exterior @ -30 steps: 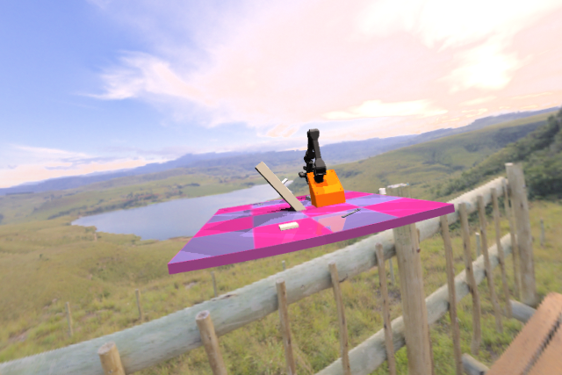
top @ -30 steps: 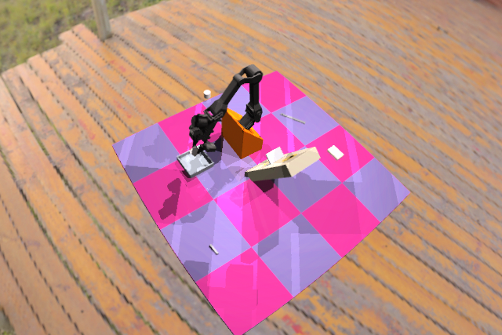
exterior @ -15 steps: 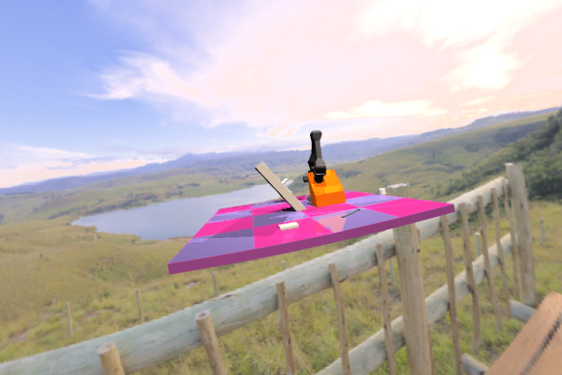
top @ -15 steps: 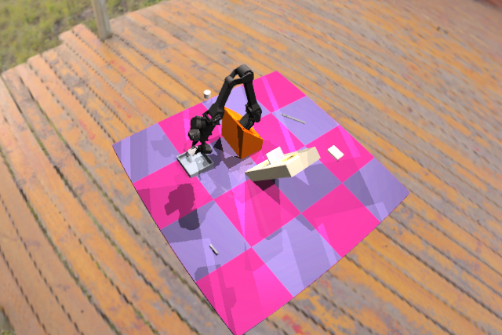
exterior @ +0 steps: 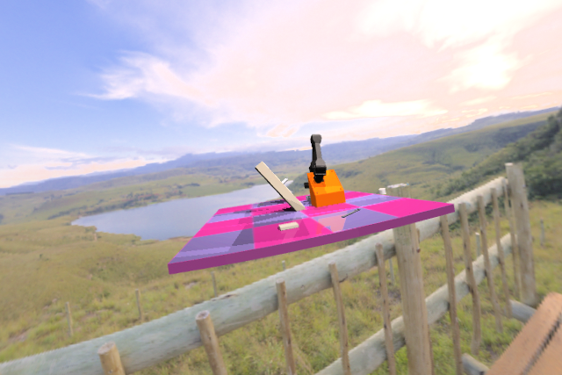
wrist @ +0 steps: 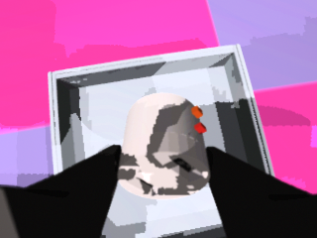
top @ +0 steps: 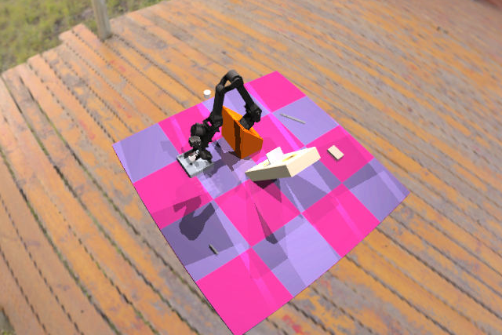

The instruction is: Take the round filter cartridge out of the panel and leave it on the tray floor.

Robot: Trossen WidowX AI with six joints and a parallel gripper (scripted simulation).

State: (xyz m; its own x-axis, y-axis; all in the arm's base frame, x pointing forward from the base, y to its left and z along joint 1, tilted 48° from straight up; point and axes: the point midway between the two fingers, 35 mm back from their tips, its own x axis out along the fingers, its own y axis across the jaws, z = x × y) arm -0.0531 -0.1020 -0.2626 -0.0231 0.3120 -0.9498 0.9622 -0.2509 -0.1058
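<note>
Now: gripper tip right at the round filter cartridge. Also, from my gripper tip: small white cylinder: 400 mm behind, 370 mm to the left, 40 mm below; grey square tray: 50 mm below; short stick: 470 mm ahead, 230 mm to the right, 60 mm below.
</note>
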